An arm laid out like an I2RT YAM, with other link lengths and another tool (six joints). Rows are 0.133 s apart.
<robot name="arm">
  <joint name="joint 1" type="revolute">
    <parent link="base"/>
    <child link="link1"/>
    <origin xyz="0 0 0.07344"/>
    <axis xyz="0 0 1"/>
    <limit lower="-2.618" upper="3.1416"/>
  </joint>
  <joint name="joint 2" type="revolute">
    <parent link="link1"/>
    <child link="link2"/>
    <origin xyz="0.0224 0.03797 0.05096" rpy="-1.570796 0 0"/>
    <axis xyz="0 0 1"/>
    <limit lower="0" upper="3.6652"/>
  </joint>
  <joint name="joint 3" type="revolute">
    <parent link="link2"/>
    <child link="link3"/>
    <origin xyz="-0.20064 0 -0.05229" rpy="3.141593 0 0"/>
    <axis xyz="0 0 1"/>
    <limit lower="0" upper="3.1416"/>
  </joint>
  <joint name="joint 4" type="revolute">
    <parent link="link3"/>
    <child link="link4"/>
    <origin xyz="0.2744 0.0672 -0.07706"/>
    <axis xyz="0 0 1"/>
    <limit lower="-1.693" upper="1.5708"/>
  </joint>
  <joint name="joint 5" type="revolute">
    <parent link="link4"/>
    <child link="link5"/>
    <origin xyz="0.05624 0.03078 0.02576" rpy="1.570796 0 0"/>
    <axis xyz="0 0 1"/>
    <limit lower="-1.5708" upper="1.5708"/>
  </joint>
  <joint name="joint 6" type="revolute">
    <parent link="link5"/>
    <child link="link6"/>
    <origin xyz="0.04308 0 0.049" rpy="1.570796 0 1.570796"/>
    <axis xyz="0 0 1"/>
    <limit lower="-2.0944" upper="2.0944"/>
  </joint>
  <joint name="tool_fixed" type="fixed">
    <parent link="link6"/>
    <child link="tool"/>
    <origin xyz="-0.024 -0.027 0.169" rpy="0 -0.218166 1.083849"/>
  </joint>
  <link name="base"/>
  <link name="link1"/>
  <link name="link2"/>
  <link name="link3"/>
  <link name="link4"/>
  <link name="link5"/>
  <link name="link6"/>
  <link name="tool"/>
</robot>
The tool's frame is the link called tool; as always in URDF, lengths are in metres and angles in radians.
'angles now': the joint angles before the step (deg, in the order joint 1, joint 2, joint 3, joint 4, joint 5, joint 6). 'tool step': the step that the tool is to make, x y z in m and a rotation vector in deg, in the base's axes. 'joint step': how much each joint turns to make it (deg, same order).
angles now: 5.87, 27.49, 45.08, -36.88, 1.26, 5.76
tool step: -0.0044, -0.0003, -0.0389, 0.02, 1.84, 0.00
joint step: -0.01, -5.94, -8.72, 0.95, -0.08, 0.19
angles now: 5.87, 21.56, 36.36, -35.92, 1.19, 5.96
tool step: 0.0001, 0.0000, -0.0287, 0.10, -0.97, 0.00
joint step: 0.00, -6.53, -9.12, 3.56, 0.00, 0.00
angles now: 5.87, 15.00, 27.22, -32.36, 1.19, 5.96
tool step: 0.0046, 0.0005, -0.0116, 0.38, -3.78, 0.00
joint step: 0.01, -5.86, -7.80, 5.74, 0.02, 0.00
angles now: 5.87, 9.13, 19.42, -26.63, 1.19, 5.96
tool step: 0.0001, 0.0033, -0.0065, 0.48, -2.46, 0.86
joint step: -0.01, -5.07, -5.15, 2.58, -0.90, -0.01
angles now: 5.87, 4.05, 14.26, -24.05, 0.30, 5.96
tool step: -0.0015, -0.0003, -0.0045, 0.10, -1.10, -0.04
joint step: 0.00, -4.00, -3.02, 0.12, 0.05, 0.00
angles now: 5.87, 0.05, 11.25, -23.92, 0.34, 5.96
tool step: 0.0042, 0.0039, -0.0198, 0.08, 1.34, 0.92
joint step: -0.02, 0.08, -3.03, 1.79, -0.97, -0.01
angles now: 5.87, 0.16, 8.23, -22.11, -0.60, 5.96
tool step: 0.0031, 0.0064, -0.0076, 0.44, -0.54, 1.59
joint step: 0.00, -0.01, -2.27, 2.84, -1.63, -0.01
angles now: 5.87, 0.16, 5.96, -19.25, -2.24, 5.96
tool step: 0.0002, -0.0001, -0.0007, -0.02, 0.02, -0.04
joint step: 0.01, -0.01, -0.13, 0.10, 0.06, 0.00
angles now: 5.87, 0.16, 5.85, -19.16, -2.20, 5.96
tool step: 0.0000, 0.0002, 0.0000, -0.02, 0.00, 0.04
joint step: 0.02, 0.05, 0.02, 0.03, -0.01, -0.02
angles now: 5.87, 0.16, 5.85, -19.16, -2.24, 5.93
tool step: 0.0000, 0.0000, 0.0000, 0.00, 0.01, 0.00
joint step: 0.00, 0.02, 0.01, 0.00, 0.00, 0.00
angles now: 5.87, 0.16, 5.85, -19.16, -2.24, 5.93
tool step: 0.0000, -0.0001, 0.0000, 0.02, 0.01, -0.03
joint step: 0.00, -0.01, 0.00, -0.02, 0.03, 0.03
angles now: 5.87, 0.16, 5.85, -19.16, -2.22, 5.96
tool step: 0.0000, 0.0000, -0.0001, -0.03, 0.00, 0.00
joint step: 0.00, -0.01, -0.02, 0.00, 0.01, -0.03
